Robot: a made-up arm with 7 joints.
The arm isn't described. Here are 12 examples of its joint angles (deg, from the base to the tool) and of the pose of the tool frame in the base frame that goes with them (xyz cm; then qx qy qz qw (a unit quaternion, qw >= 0)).
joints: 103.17 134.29 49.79 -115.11 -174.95 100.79 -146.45
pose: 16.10 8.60 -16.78 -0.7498 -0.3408 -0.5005 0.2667
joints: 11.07 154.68 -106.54 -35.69 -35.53 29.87 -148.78
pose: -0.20 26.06 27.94 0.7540 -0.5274 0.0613 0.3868
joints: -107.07 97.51 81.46 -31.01 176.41 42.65 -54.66
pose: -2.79 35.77 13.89 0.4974 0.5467 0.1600 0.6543
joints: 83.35 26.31 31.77 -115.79 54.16 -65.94 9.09
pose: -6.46 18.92 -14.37 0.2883 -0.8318 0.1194 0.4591
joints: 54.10 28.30 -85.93 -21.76 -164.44 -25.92 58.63
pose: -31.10 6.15 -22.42 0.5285 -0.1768 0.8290 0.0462
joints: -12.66 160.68 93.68 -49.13 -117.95 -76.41 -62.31
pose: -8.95 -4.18 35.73 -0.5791 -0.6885 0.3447 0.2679
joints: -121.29 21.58 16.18 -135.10 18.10 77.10 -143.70
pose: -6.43 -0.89 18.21 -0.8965 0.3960 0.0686 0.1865
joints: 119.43 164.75 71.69 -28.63 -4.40 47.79 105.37
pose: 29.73 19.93 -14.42 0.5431 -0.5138 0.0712 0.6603
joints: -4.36 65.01 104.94 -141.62 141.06 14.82 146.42
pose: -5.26 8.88 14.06 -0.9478 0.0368 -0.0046 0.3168
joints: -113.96 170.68 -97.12 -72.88 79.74 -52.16 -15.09
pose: -9.93 32.14 3.86 0.6816 -0.7097 0.1272 0.1246
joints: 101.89 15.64 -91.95 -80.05 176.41 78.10 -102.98
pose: -21.00 -24.71 -3.45 -0.6207 -0.0750 0.7287 0.2796
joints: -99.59 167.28 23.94 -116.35 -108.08 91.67 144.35
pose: -16.46 -8.30 16.10 -0.2414 0.1933 0.4330 0.8467
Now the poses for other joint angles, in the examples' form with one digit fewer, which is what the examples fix.
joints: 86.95 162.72 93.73 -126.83 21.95 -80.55 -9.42
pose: 17.4 -12.7 -2.2 0.533 0.571 0.526 0.335
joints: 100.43 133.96 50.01 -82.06 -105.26 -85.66 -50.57
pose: 22.2 19.3 -13.2 0.496 -0.147 0.707 0.483
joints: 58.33 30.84 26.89 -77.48 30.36 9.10 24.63
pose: -8.2 23.4 -21.9 0.279 -0.277 0.417 0.820
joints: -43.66 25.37 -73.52 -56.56 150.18 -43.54 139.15
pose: 26.4 -7.0 -23.9 0.544 -0.111 -0.804 0.211
